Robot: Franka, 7 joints.
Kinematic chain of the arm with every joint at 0, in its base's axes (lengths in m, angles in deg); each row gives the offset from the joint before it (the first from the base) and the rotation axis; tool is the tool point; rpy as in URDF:
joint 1: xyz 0 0 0.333 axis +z
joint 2: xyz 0 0 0 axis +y
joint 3: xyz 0 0 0.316 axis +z
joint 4: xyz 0.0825 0 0 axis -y
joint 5: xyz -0.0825 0 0.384 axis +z
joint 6: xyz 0 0 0 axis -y
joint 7: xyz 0.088 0 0 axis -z
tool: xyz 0 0 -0.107 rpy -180 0 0
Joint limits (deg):
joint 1: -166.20..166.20
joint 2: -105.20..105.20
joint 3: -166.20..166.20
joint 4: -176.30..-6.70
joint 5: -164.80..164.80
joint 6: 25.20..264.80
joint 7: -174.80..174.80
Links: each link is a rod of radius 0.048 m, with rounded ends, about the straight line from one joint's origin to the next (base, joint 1, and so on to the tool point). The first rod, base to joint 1, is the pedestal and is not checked.
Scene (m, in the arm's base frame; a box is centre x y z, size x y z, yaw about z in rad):
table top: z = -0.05
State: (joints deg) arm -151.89 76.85 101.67 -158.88 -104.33 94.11 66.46
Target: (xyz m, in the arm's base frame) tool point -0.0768 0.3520 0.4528
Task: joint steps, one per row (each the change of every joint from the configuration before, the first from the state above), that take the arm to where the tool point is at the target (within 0.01 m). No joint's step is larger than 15 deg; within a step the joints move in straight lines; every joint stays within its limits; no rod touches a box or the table.
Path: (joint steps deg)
1: 13.20 -5.07 9.22 -0.03 -0.43 4.82 0.00
2: 13.20 -5.06 9.22 -0.04 -0.44 4.82 0.00
3: 13.20 -5.07 9.22 -0.03 -0.43 4.82 0.00
4: 13.20 -5.07 9.21 -0.04 -0.43 4.82 0.00
5: 13.19 -5.06 9.22 -0.03 -0.43 4.82 0.00
6: 13.20 -5.07 9.22 -0.03 -0.44 4.82 0.00
7: 13.20 -5.07 9.22 -0.04 -0.43 4.82 0.00

